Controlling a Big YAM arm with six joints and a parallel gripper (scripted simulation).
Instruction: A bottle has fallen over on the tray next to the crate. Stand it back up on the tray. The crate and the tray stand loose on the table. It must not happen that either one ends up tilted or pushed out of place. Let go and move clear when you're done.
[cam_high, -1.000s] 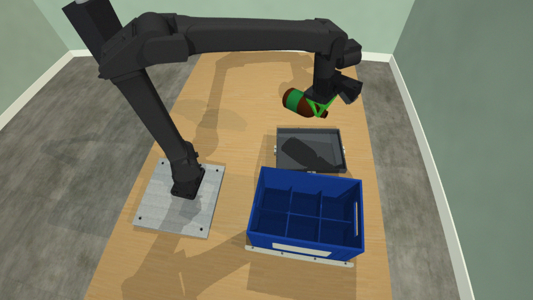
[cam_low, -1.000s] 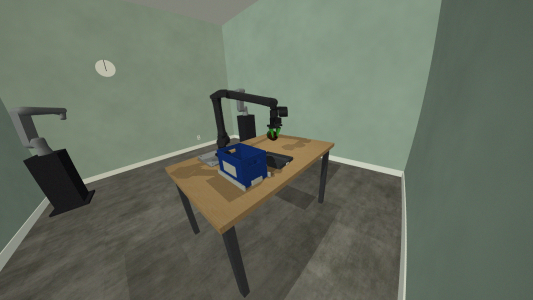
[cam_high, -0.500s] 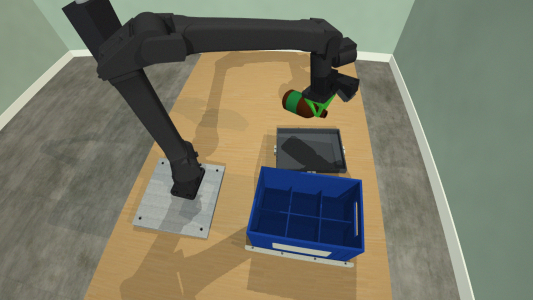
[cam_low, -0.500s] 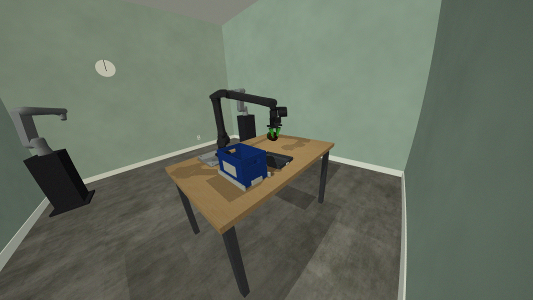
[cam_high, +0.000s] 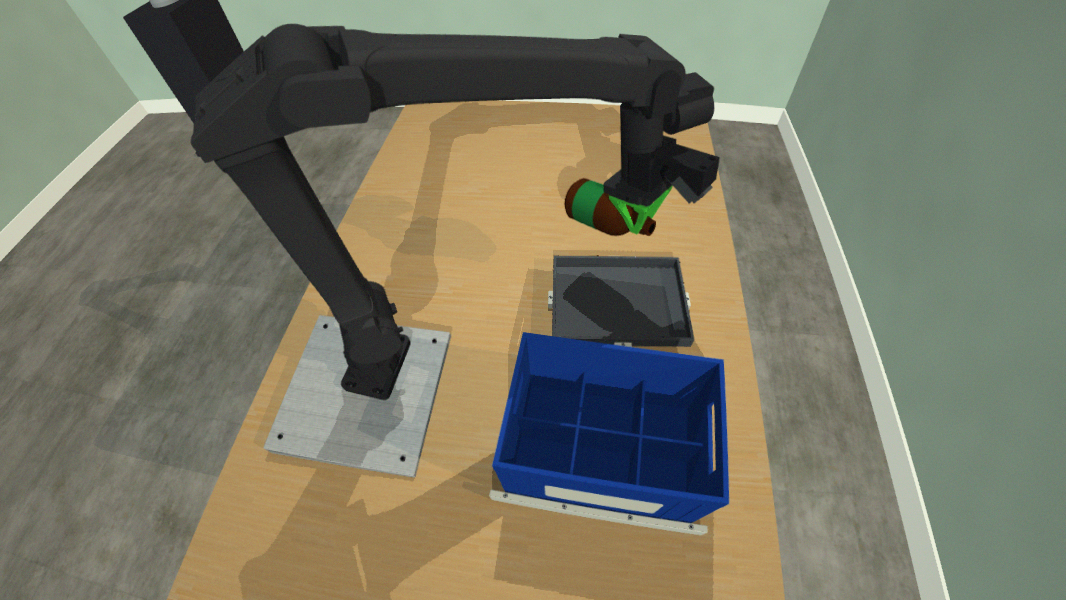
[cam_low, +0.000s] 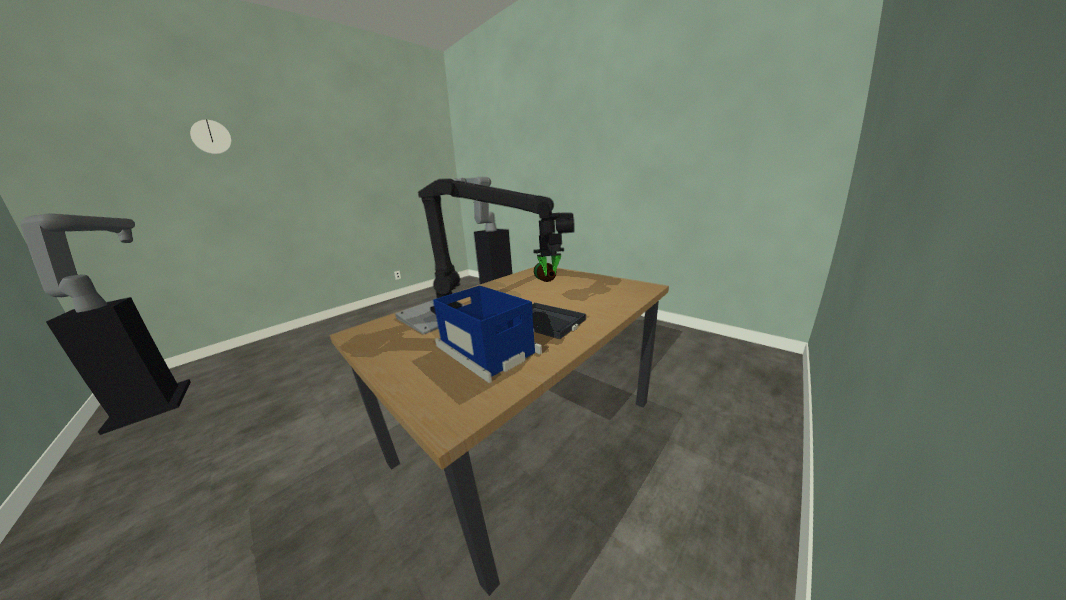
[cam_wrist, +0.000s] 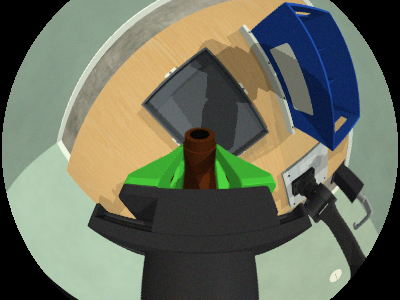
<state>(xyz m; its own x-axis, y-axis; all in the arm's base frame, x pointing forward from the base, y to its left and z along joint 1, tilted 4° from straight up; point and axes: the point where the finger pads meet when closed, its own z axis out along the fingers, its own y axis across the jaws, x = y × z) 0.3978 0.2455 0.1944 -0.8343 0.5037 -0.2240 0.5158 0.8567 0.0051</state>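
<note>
Now: the brown bottle 5 cm behind my hand, 3 cm to the left of it and 1 cm below it. From my hand the other things lie so: blue crate 1 cm behind, 31 cm to the right, 11 cm below; dark grey tray 1 cm behind, 2 cm to the right, 18 cm below.
</note>
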